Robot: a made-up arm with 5 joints.
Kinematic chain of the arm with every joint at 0, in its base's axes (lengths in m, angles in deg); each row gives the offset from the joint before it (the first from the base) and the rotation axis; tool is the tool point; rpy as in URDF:
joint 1: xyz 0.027 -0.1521 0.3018 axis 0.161 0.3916 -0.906
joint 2: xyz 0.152 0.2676 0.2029 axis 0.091 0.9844 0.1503
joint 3: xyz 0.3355 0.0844 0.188 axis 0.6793 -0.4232 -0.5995
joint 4: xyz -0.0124 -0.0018 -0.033 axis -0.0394 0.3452 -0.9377
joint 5: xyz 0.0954 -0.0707 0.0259 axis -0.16 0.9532 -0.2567
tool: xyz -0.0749 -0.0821 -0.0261 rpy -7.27 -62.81 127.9
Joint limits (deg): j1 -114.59..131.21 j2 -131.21..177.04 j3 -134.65..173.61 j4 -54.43..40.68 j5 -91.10..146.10
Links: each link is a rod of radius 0.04 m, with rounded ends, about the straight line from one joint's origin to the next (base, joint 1, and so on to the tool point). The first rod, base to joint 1, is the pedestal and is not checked.
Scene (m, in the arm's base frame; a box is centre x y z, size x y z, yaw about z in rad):
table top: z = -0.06
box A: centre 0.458 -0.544 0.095 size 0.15 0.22 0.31 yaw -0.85
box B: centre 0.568 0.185 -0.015 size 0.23 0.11 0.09 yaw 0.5
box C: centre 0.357 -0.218 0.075 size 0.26 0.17 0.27 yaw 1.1
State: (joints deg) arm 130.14 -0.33 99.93 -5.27 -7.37
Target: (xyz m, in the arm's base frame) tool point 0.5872 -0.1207 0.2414
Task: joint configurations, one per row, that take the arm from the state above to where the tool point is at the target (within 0.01 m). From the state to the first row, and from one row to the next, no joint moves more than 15 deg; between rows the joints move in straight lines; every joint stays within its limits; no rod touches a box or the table.
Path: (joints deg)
1: 127.13 -11.04 92.40 -5.04 -8.49
2: 124.13 -21.76 84.86 -4.81 -9.60
3: 121.12 -32.47 77.33 -4.59 -10.72
4: 109.84 -29.30 71.37 -3.39 -2.02
5: 98.56 -26.13 65.40 -2.20 6.68
6: 87.28 -22.96 59.44 -1.00 15.38
7: 76.00 -19.79 53.48 0.19 24.08
8: 67.81 -5.97 62.43 2.52 18.63
9: 59.62 7.85 71.37 4.85 13.17
10: 51.42 21.68 80.32 7.18 7.72
11: 43.23 35.50 89.26 9.51 2.27

